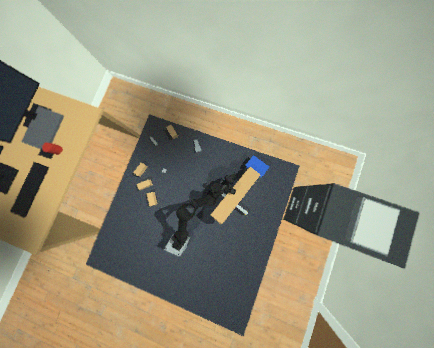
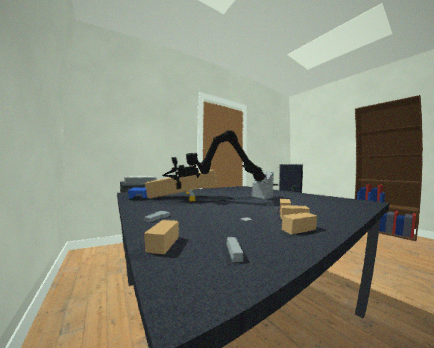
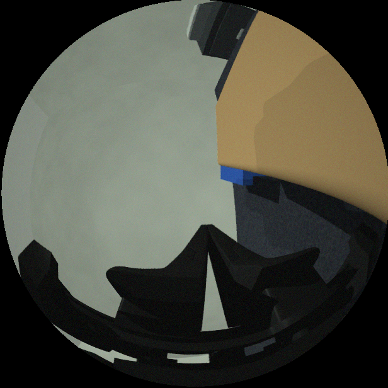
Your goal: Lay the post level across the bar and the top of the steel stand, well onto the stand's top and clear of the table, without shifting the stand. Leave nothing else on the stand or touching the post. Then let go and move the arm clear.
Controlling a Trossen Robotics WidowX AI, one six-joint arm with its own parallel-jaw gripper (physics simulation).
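The long wooden post [image 1: 237, 195] [image 2: 162, 188] [image 3: 305, 115] lies across the grey bar [image 1: 242, 210], whose yellow support [image 2: 192, 198] shows below it. The post slopes, its far end lower, at the blue block [image 1: 258, 164] [image 2: 137, 193] [image 3: 232, 174], which I take to be the stand. Whether that end rests on the block's top or against it I cannot tell. My gripper [image 2: 164, 174] [image 3: 206, 229] is shut and empty, close beside the post towards its far half. Whether the arm touches the post is unclear. The arm hides part of the bar.
Small wooden blocks [image 1: 172, 132] [image 2: 161, 237] [image 2: 299, 223] and grey pieces [image 1: 197, 145] [image 2: 235, 249] lie on the dark table [image 1: 200, 290] [image 2: 190, 300]. The arm's pale base [image 1: 176, 248] [image 2: 262, 189] stands on it. A dark cabinet [image 1: 312, 207] [image 3: 220, 35] is beyond its right edge.
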